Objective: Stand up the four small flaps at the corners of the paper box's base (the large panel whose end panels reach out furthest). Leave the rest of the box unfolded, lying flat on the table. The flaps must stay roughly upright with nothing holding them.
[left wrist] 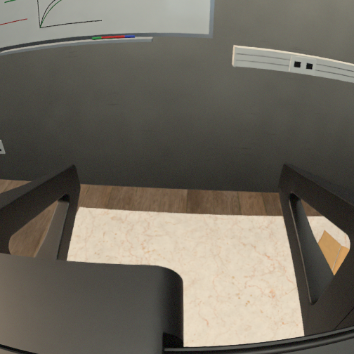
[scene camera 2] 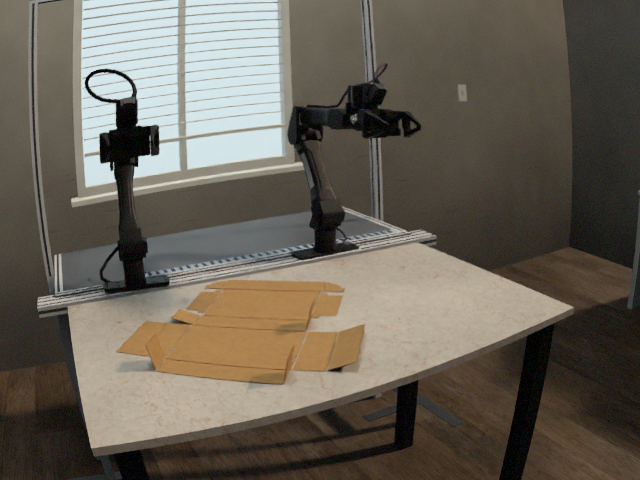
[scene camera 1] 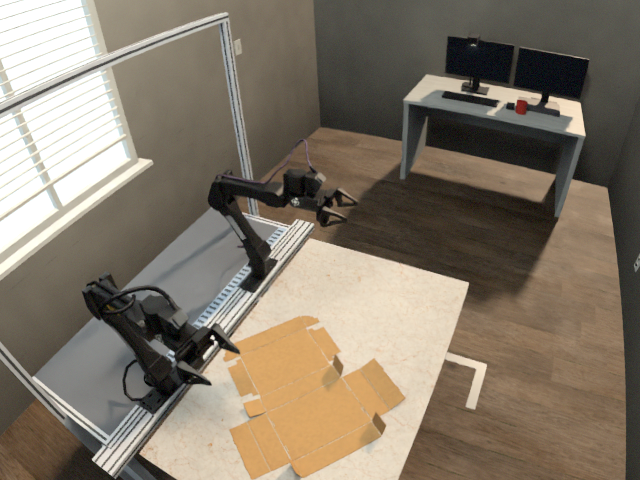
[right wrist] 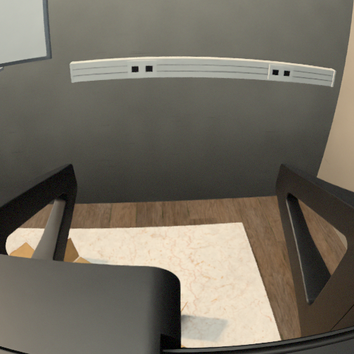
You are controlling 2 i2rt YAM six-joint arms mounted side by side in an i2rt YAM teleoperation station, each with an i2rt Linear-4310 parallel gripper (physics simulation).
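Frame: origin at the left arm's base, x ahead, y left, z up, level; millimetres.
Seen in the pictures: left gripper, fingertip midpoint: [scene camera 2: 405, 126] [scene camera 1: 352, 211]; right gripper, fingertip midpoint: [scene camera 2: 130, 145] [scene camera 1: 225, 367]; left arm's base at its link origin: [scene camera 2: 325, 252] [scene camera 1: 259, 275]; right arm's base at its link origin: [scene camera 2: 136, 285] [scene camera 1: 167, 388].
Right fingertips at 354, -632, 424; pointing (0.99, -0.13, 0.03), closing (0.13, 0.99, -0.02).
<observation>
Pixels of each thing's top centre, then the offset from my right fingertips to it, as dx, dy, dz. "spot": a spot on its surface instead. Level surfaces: height alone.
- orange-brown paper box at a spot on its surface: [scene camera 2: 258, 304] spot: -70, +291, -419
- bottom-left corner flap at a spot on its surface: [scene camera 2: 155, 352] spot: +133, -24, -391
- upper-left corner flap at a spot on its surface: [scene camera 2: 184, 316] [scene camera 1: 253, 408] spot: -71, +102, -412
- pale table at its surface level: dz -421
- outer strip at a spot on its surface: [scene camera 2: 348, 346] spot: +262, +333, -407
The orange-brown paper box [scene camera 1: 294, 364] [scene camera 2: 258, 304] lies unfolded on the table. Its base [scene camera 1: 320, 418] [scene camera 2: 227, 347] is the large panel nearer the bottom of both scene views. At the base's right side, one corner flap [scene camera 1: 337, 365] [scene camera 2: 311, 313] and another corner flap [scene camera 1: 378, 424] [scene camera 2: 288, 364] stand roughly upright. The bottom-left corner flap [scene camera 2: 155, 352] also stands, leaning outward. The upper-left corner flap [scene camera 1: 253, 407] [scene camera 2: 184, 316] lies low, nearly flat. My left gripper [scene camera 1: 351, 211] [scene camera 2: 404, 125] [left wrist: 178, 175] and right gripper [scene camera 1: 224, 368] [scene camera 2: 129, 143] [right wrist: 175, 167] are open, empty and raised away from the box.
The pale table [scene camera 1: 361, 279] [scene camera 2: 439, 310] carries the box. The outer strip [scene camera 2: 348, 346] of the base's right end panel tilts up slightly. An aluminium rail [scene camera 1: 281, 253] [scene camera 2: 222, 271] runs along the arm bases. A desk [scene camera 1: 413, 95] with monitors stands far off.
</observation>
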